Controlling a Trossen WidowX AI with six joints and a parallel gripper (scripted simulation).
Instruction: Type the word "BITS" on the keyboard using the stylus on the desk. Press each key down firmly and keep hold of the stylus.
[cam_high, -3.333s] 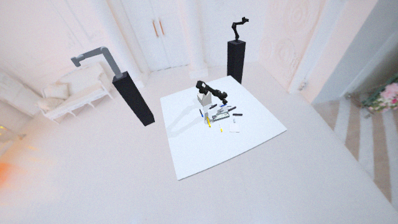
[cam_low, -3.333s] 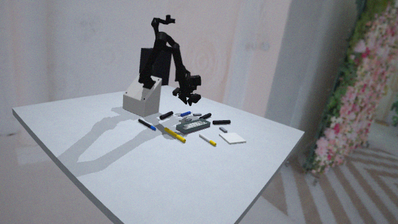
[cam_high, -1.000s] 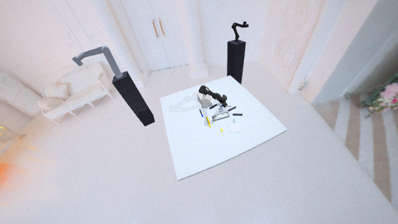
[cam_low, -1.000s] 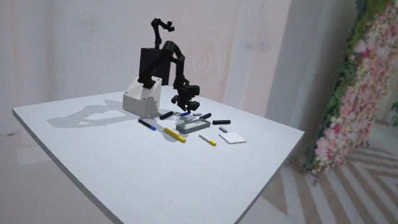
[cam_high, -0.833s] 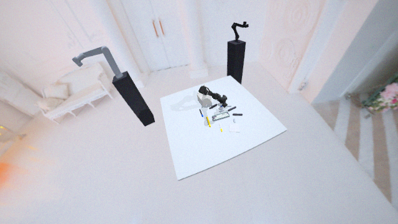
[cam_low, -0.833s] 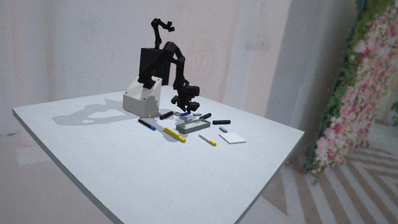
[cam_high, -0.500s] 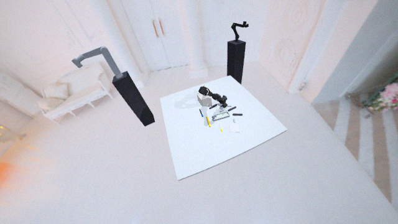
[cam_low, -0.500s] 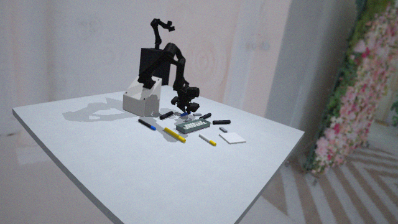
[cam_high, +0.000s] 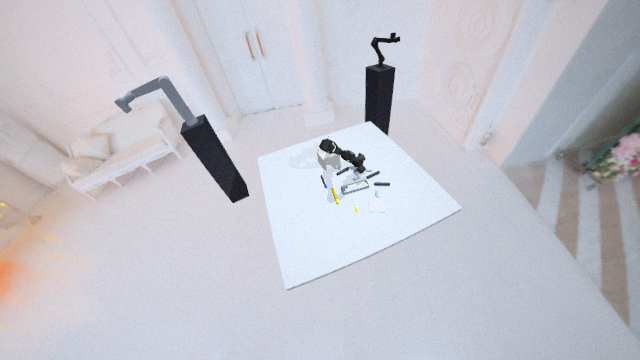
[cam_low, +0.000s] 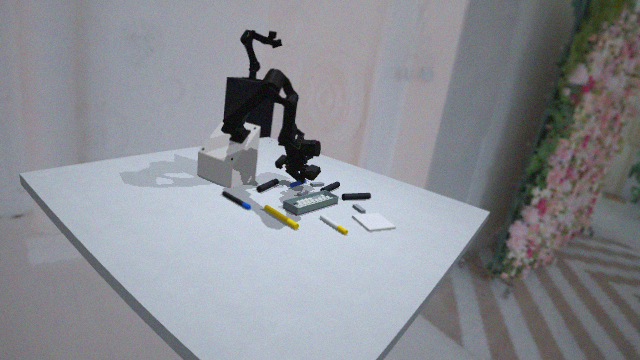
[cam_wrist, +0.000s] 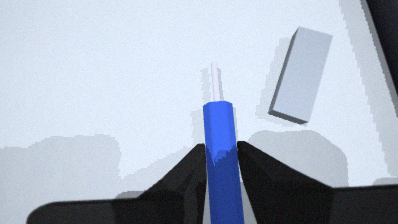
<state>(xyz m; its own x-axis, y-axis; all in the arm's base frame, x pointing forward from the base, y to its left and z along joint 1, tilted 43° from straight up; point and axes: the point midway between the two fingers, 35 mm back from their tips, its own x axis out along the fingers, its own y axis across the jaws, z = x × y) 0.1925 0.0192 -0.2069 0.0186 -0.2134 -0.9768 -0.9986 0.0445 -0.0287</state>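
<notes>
Right now the grey block is 5 cm ahead of my gripper tip and 4 cm to the left of it. Also, from my gripper tip: yellow marker 33 cm to the right, 14 cm ahead; blue stylus 1 cm to the left; yellow-tipped pen 29 cm ahead, 25 cm to the right.
</notes>
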